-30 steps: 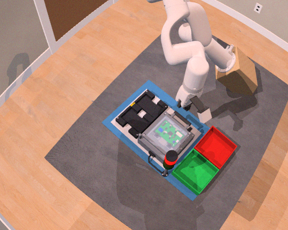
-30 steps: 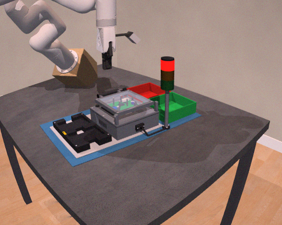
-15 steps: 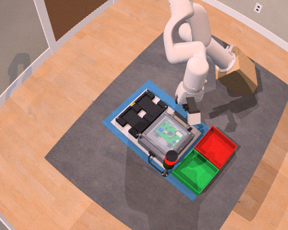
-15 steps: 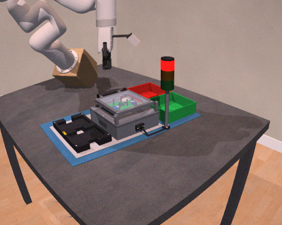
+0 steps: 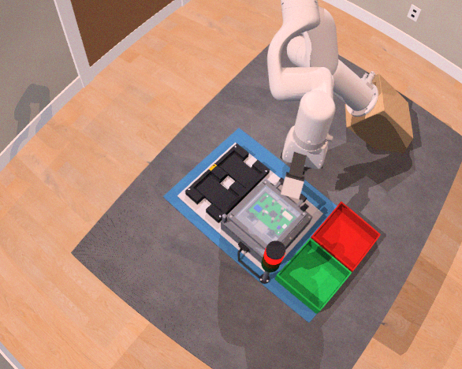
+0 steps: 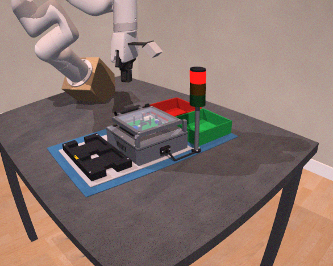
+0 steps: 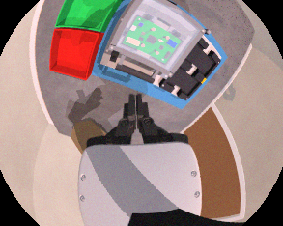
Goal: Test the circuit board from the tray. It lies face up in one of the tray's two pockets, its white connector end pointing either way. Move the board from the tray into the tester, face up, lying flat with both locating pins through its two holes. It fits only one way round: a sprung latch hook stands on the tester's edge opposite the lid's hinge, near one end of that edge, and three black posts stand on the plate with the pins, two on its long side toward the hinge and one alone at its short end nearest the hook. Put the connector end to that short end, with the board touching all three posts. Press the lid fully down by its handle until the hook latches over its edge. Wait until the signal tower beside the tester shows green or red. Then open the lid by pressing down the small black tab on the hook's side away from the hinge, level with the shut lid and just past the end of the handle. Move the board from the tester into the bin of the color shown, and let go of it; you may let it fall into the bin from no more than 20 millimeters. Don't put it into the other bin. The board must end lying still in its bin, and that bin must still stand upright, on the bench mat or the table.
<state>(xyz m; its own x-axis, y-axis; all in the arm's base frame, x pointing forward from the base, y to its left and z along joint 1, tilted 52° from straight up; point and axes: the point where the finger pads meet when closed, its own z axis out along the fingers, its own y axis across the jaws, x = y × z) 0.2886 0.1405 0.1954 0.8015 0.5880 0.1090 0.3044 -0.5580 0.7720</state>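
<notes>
My gripper is now 12 cm above the black latch hook, 5 cm to the right of it and 3 cm short of it. Also, from my hand: green circuit board: 14 cm below, 8 cm ahead, 1 cm to the right; clear lid: 12 cm below, 9 cm ahead, 1 cm to the right; plate: 14 cm below, 9 cm ahead, 1 cm to the right.
</notes>
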